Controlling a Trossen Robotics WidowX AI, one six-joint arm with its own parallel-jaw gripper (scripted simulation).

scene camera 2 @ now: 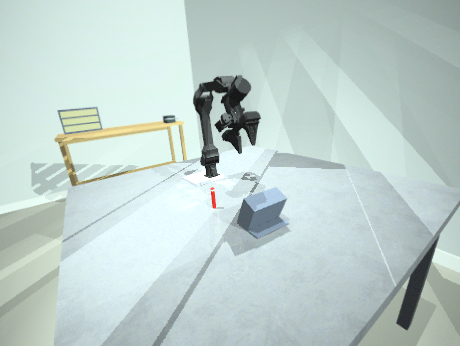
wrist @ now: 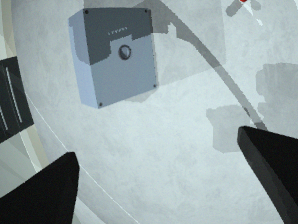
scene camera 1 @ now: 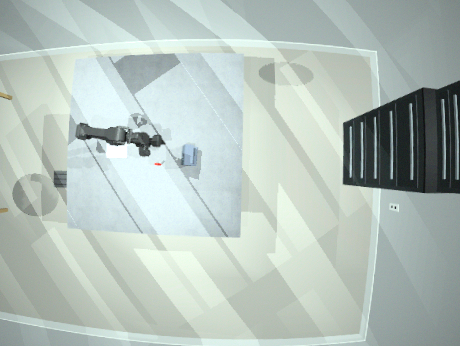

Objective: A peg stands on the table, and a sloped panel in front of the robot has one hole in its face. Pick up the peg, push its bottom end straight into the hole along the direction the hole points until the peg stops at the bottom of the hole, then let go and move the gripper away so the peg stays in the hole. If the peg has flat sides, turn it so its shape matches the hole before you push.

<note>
My gripper (scene camera 2: 246, 149) is open, holding nothing. Further things: a blue-grey sloped panel (scene camera 2: 262, 207).
My gripper is seen too in the wrist view (wrist: 160, 148). The blue-grey sloped panel also shows in the wrist view (wrist: 102, 77).
</note>
